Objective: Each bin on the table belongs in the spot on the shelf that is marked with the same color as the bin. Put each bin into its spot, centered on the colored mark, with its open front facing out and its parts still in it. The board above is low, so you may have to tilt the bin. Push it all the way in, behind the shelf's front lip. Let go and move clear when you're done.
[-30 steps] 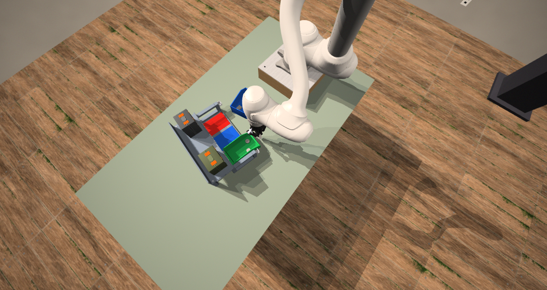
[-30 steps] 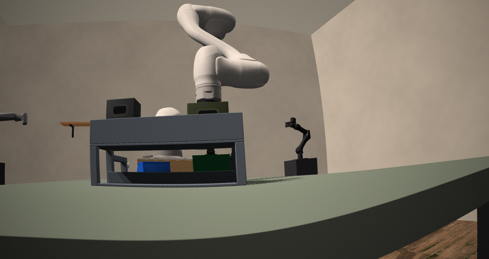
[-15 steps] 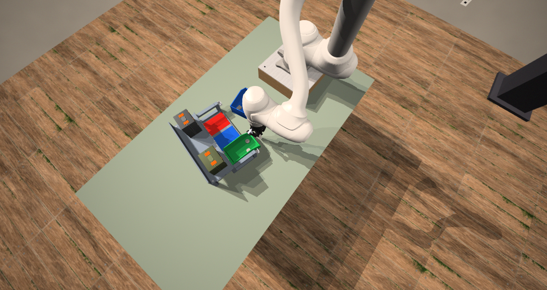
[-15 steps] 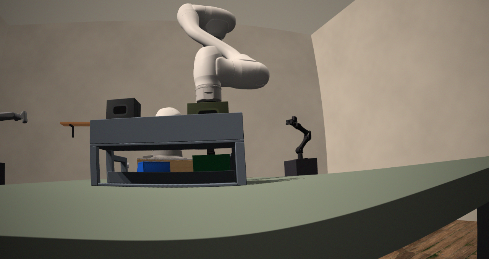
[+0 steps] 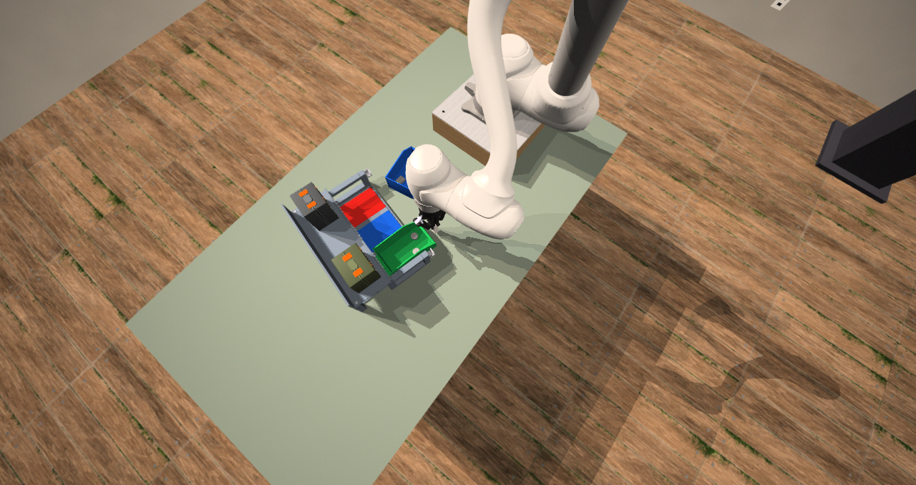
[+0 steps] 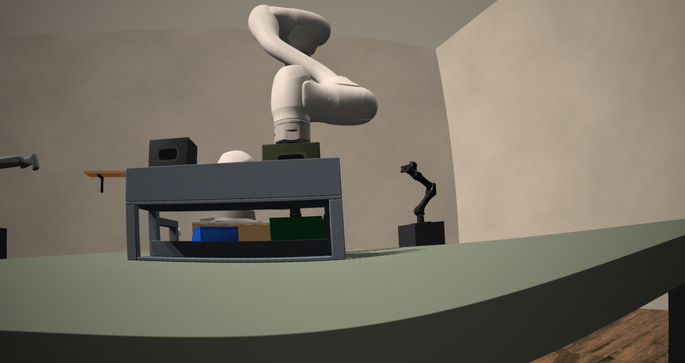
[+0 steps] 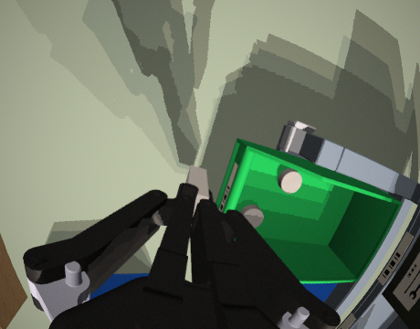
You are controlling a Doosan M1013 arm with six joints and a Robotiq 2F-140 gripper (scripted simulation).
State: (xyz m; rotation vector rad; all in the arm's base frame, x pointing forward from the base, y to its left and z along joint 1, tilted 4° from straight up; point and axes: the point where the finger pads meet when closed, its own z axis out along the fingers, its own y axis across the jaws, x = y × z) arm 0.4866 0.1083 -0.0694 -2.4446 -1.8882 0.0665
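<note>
Right now the green bin is 11 cm ahead of my hand and 3 cm to the right of it. Round my hand: black box: 20 cm ahead, 29 cm to the right, 11 cm above; olive box: 26 cm ahead, 7 cm to the right, 10 cm above; blue bin: 12 cm behind, 20 cm to the right, 2 cm below.
</note>
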